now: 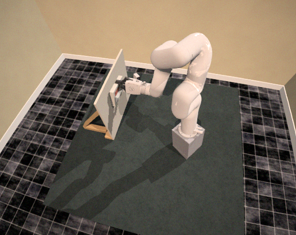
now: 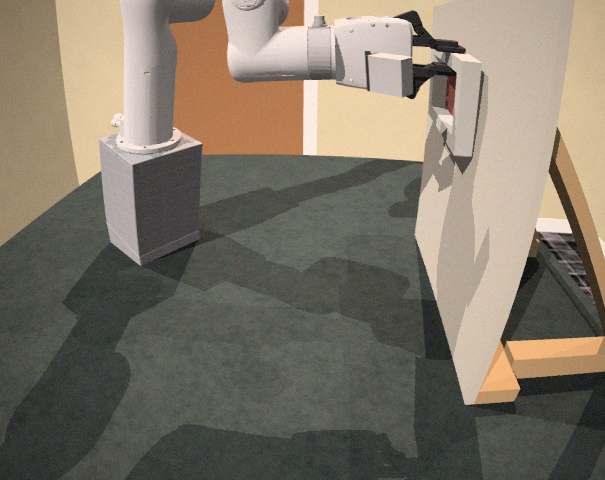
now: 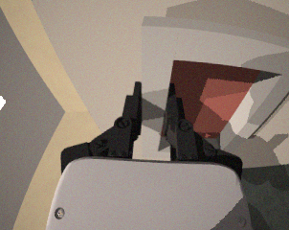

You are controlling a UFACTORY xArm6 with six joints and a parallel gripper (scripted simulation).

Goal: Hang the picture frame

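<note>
Right now my hand is 50 mm above the picture frame, 30 mm to the right of it and 20 mm short of it. From my hand the other things lie so: pale wall board 150 mm below, 40 mm ahead, 20 mm to the left.
</note>
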